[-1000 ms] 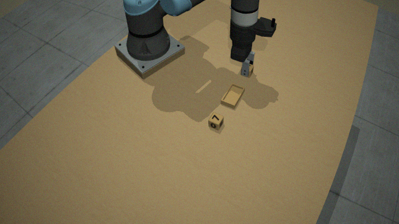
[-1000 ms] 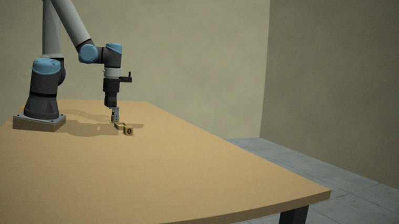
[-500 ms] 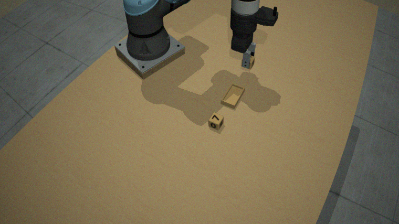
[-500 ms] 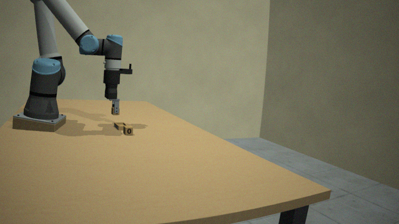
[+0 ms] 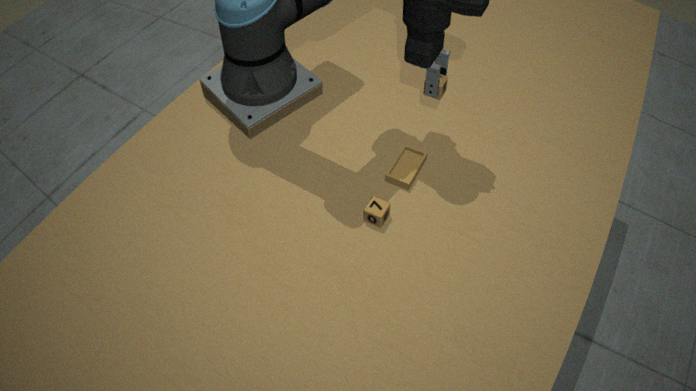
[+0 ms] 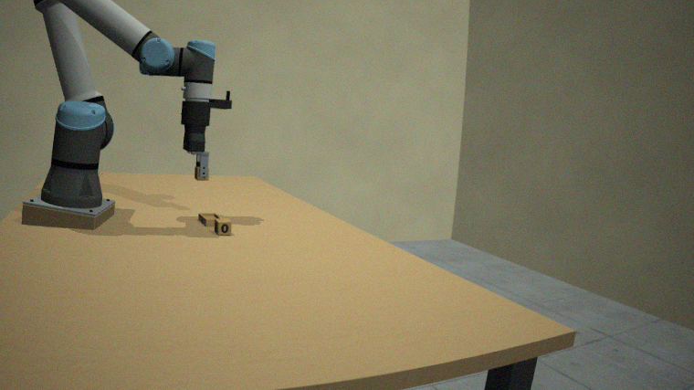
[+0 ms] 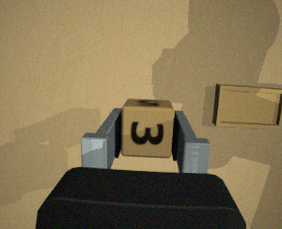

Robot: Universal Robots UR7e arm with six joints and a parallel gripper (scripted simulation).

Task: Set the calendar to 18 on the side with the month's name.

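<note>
My hand is 30 mm short of the wooden tray, 110 mm to the left of it and 110 mm above it.
</note>
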